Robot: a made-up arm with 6 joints. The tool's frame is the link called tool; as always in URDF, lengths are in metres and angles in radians. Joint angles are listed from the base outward.
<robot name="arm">
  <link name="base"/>
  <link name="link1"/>
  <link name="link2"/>
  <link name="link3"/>
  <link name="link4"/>
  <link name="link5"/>
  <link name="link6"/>
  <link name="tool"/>
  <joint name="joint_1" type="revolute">
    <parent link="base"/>
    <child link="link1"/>
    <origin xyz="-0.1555 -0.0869 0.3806" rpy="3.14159 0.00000 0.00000"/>
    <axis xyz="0 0 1"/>
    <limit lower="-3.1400" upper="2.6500"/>
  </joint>
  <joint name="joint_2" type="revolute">
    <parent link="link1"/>
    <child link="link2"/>
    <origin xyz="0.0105 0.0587 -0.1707" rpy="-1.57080 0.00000 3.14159"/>
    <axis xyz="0 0 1"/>
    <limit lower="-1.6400" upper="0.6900"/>
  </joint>
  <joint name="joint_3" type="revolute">
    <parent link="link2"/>
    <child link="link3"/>
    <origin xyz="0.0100 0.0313 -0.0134" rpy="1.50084 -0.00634 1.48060"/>
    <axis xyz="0 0 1"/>
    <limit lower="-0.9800" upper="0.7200"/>
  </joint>
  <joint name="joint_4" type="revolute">
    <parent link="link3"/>
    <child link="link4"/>
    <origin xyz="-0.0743 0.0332 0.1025" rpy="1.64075 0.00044 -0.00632"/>
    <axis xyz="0 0 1"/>
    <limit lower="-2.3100" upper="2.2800"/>
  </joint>
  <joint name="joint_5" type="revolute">
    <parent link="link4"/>
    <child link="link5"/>
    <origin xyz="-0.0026 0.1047 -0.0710" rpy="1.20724 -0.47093 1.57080"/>
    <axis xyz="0 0 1"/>
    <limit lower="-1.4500" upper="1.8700"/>
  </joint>
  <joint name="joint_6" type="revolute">
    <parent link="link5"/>
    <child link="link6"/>
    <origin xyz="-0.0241 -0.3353 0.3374" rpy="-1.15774 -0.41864 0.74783"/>
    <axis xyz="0 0 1"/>
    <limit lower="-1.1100" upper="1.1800"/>
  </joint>
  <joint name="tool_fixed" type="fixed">
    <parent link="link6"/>
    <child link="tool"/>
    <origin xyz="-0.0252 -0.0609 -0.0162" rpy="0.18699 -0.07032 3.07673"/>
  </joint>
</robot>
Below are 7 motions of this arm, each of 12 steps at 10 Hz.
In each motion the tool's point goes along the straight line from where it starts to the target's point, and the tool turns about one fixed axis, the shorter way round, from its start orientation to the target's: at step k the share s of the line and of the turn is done. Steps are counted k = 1, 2, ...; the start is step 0. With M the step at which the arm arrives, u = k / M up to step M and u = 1 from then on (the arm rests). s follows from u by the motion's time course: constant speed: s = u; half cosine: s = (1 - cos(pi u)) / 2; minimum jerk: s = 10 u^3 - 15 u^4 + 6 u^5.
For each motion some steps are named. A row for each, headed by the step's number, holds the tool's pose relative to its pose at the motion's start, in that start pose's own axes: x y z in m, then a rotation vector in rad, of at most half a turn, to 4 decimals.
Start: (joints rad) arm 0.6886 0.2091 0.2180 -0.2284 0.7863 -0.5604
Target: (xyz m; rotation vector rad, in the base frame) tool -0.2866 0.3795 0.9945 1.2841 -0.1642 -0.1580
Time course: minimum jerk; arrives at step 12
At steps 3, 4, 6, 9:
3: 0.0115 0.0055 -0.0030 0.0169 -0.1482 0.0533
4: 0.0234 0.0112 -0.0061 0.0342 -0.3005 0.1081
6: 0.0557 0.0267 -0.0145 0.0815 -0.7158 0.2576
9: 0.0999 0.0479 -0.0260 0.1461 -1.2834 0.4619

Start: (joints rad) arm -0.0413 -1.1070 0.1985 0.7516 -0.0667 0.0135
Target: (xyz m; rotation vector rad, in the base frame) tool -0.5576 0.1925 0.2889 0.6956 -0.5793 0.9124
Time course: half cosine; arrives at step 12
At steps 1, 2, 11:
1: 0.0010 0.0002 0.0035 0.0061 -0.0072 -0.0076
2: 0.0039 0.0008 0.0138 0.0241 -0.0285 -0.0297
11: 0.0577 0.0118 0.2026 0.3537 -0.4180 -0.4359

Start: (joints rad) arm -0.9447 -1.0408 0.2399 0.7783 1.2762 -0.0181
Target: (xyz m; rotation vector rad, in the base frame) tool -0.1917 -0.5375 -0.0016 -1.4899 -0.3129 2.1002
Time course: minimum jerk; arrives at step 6
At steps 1, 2, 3, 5, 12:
1: -0.0062 0.0021 0.0006 -0.0021 -0.0001 0.0072
2: -0.0368 0.0124 0.0036 -0.0123 -0.0005 0.0423
3: -0.0876 0.0294 0.0086 -0.0293 -0.0012 0.1008
5: -0.1690 0.0568 0.0167 -0.0566 -0.0022 0.1944
12: -0.1753 0.0589 0.0173 -0.0586 -0.0023 0.2016

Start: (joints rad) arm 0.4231 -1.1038 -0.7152 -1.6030 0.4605 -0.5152
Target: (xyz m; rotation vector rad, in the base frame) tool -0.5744 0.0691 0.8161 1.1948 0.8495 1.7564
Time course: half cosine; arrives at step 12
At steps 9, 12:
9: 0.1842 -0.1210 -0.1147 -0.3728 -0.1606 0.6572
12: 0.2158 -0.1418 -0.1343 -0.4368 -0.1881 0.7700

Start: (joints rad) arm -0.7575 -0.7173 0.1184 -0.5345 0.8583 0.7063
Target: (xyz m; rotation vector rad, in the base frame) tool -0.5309 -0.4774 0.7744 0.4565 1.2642 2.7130
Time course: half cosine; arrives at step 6
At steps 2, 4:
2: -0.0093 0.0107 -0.0124 -0.0706 -0.0158 -0.0355
4: -0.0280 0.0320 -0.0373 -0.2117 -0.0474 -0.1066

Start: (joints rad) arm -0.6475 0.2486 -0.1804 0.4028 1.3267 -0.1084
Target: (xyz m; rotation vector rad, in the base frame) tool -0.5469 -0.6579 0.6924 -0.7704 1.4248 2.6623
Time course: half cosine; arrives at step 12
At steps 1, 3, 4, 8, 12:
1: -0.0001 -0.0003 -0.0018 0.0006 0.0085 0.0019
3: -0.0010 -0.0028 -0.0153 0.0052 0.0734 0.0166
4: -0.0017 -0.0048 -0.0262 0.0089 0.1253 0.0283
8: -0.0050 -0.0145 -0.0785 0.0267 0.3760 0.0849
12: -0.0067 -0.0193 -0.1046 0.0356 0.5013 0.1132

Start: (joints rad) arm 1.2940 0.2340 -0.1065 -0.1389 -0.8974 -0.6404
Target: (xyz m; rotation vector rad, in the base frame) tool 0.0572 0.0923 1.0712 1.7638 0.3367 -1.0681
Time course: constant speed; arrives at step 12
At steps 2, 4, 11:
2: -0.0357 -0.0380 -0.0220 -0.0787 0.0220 0.0643
4: -0.0715 -0.0760 -0.0441 -0.1573 0.0439 0.1285
11: -0.1966 -0.2091 -0.1212 -0.4327 0.1208 0.3535

